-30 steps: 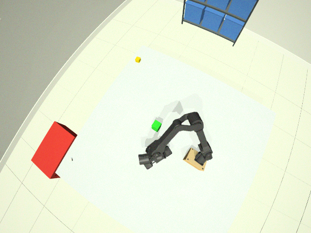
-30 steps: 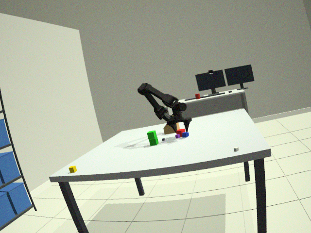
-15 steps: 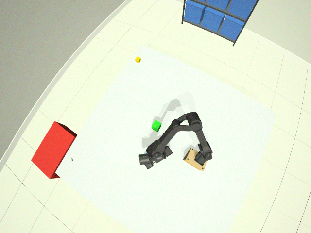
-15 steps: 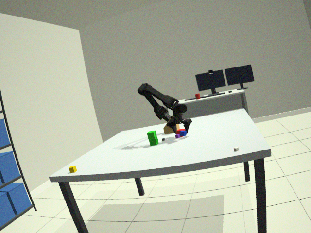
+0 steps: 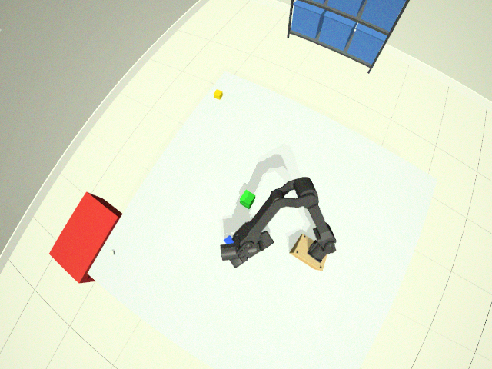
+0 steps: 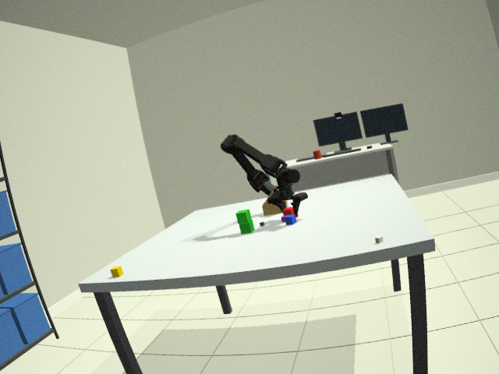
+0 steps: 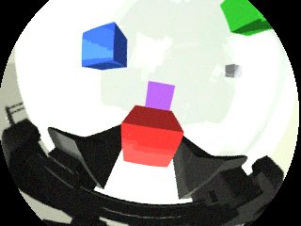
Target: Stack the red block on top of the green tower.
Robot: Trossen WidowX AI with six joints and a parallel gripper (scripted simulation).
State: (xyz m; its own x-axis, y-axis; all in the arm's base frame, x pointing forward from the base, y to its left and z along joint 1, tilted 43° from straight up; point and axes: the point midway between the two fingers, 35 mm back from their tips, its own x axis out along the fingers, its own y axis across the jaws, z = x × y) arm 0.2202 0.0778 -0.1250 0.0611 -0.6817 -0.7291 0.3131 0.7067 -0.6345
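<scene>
The small purple block is 4 cm ahead of my gripper tip and 2 cm to the right of it. Also, from my gripper tip: red block (2 cm above); tiny dark cube (6 cm ahead, 12 cm to the right); blue block (10 cm ahead, 3 cm to the left, 1 cm above).
</scene>
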